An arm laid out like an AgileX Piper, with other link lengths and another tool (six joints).
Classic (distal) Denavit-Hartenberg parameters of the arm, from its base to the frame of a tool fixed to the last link. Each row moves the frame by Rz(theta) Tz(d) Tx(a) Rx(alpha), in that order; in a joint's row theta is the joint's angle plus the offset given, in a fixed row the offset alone. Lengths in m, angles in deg.
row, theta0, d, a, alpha
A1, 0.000, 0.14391, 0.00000, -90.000
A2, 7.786, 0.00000, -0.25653, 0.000
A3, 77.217, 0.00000, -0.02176, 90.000
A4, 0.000, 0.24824, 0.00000, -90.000
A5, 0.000, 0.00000, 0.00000, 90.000
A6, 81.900, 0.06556, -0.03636, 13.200
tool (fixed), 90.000, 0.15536, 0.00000, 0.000
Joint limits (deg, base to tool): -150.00..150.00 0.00..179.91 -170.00..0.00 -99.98..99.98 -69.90..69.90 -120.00..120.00
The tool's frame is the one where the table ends.
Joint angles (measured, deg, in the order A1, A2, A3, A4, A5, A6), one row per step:
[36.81, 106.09, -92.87, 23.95, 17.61, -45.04]
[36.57, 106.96, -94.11, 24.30, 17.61, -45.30]
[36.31, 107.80, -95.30, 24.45, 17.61, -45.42]
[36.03, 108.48, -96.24, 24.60, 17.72, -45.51]
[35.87, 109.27, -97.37, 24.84, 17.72, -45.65]
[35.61, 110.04, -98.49, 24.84, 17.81, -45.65]
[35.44, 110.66, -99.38, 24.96, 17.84, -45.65]
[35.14, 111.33, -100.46, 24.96, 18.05, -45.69]
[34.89, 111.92, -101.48, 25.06, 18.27, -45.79]
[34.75, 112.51, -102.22, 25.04, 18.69, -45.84]
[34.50, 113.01, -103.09, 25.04, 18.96, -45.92]
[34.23, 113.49, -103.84, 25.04, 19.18, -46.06]
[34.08, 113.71, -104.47, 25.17, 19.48, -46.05]
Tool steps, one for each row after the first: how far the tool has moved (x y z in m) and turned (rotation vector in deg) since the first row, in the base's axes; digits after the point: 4 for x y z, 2 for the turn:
[0.0046, 0.0010, 0.0013, 0.33, -0.26, -0.18]
[0.0092, 0.0015, 0.0025, 0.58, -0.53, -0.41]
[0.0130, 0.0014, 0.0029, 0.74, -0.62, -0.63]
[0.0169, 0.0025, 0.0040, 1.04, -0.85, -0.77]
[0.0211, 0.0026, 0.0048, 1.20, -1.06, -0.99]
[0.0243, 0.0030, 0.0055, 1.44, -1.19, -1.16]
[0.0283, 0.0025, 0.0066, 1.54, -1.39, -1.36]
[0.0316, 0.0024, 0.0080, 1.70, -1.58, -1.49]
[0.0337, 0.0028, 0.0066, 1.53, -1.43, -1.43]
[0.0366, 0.0023, 0.0076, 1.55, -1.57, -1.53]
[0.0396, 0.0014, 0.0080, 1.51, -1.72, -1.66]
[0.0410, 0.0012, 0.0097, 1.71, -1.75, -1.69]

